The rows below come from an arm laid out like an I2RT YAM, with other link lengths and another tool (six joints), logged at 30 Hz.
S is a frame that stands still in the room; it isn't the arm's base.
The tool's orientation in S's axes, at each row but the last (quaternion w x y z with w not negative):
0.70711 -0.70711 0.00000 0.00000
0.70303 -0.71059 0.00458 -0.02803
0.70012 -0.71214 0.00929 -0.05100
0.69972 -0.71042 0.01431 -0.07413
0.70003 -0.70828 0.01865 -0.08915
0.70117 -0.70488 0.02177 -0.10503
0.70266 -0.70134 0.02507 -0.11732
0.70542 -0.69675 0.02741 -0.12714
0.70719 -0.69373 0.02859 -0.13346
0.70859 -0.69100 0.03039 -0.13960
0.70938 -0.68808 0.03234 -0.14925
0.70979 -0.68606 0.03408 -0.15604
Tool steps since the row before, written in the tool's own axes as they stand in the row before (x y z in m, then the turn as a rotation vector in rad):
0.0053 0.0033 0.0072 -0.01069 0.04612 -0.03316
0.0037 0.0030 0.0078 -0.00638 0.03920 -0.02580
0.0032 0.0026 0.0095 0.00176 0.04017 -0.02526
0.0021 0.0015 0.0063 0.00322 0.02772 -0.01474
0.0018 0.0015 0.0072 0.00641 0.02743 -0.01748
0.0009 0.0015 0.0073 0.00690 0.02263 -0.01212
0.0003 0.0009 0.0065 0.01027 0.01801 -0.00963
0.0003 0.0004 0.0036 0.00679 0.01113 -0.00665
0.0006 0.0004 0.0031 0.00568 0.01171 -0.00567
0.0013 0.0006 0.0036 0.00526 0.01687 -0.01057
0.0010 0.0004 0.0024 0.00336 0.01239 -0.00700
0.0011 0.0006 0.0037 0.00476 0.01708 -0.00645
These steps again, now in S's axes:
0.0053 0.0072 -0.0033 -0.01069 -0.03316 -0.04612
0.0042 0.0076 -0.0030 -0.00627 -0.02593 -0.03913
0.0041 0.0091 -0.0025 0.00192 -0.02610 -0.03962
0.0030 0.0060 -0.0014 0.00365 -0.01559 -0.02720
0.0030 0.0068 -0.0013 0.00634 -0.01877 -0.02658
0.0024 0.0070 -0.0013 0.00722 -0.01351 -0.02173
0.0017 0.0063 -0.0008 0.01039 -0.01169 -0.01667
0.0011 0.0034 -0.0003 0.00670 -0.00800 -0.01026
0.0013 0.0029 -0.0002 0.00594 -0.00680 -0.01096
0.0022 0.0032 -0.0002 0.00518 -0.01142 -0.01633
0.0016 0.0021 -0.0001 0.00352 -0.00752 -0.01204
0.0021 0.0033 -0.0002 0.00581 -0.00732 -0.01639

